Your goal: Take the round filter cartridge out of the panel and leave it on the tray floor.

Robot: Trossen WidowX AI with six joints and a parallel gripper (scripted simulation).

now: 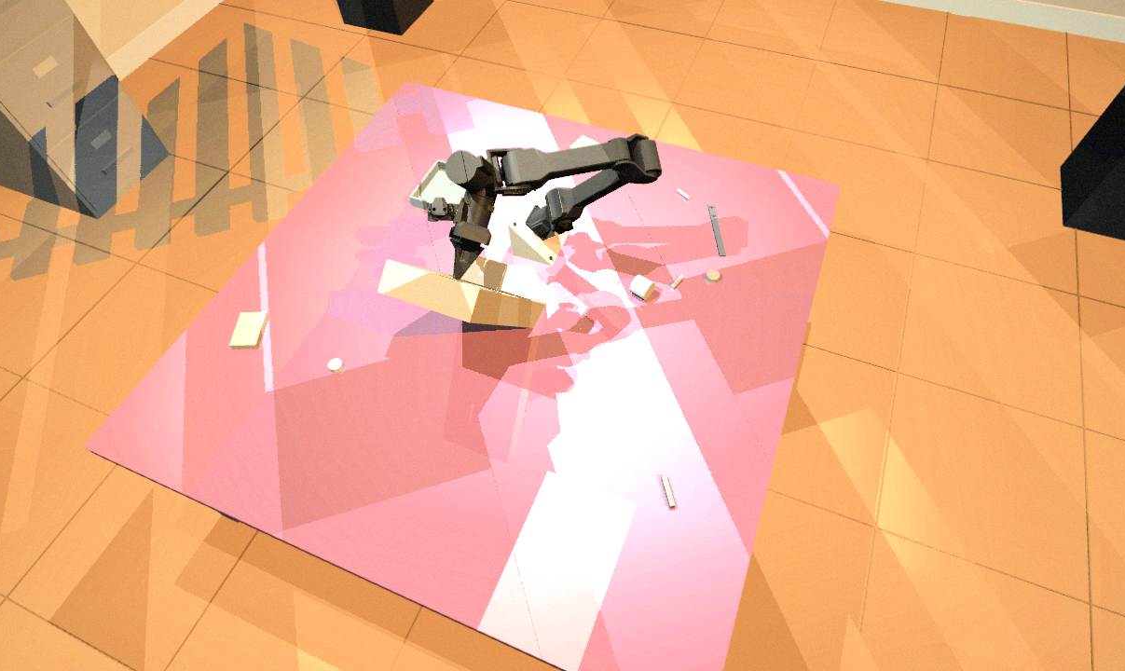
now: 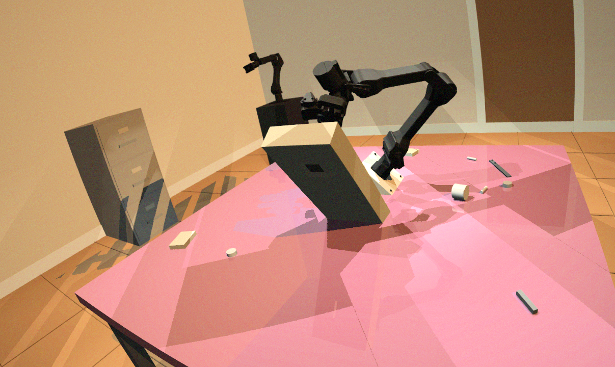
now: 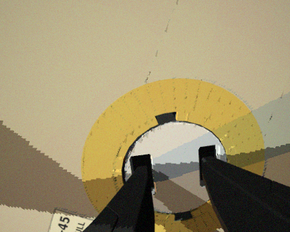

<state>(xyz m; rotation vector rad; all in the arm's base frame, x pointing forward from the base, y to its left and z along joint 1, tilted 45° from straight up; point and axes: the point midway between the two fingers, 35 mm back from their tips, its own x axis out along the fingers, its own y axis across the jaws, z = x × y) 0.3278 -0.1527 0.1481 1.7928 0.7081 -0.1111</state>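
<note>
My gripper tip is 3 cm past the service panel and 8 cm above it. Also, from my gripper tip: pale blue tray: 42 cm behind, 28 cm to the right, 24 cm below.
</note>
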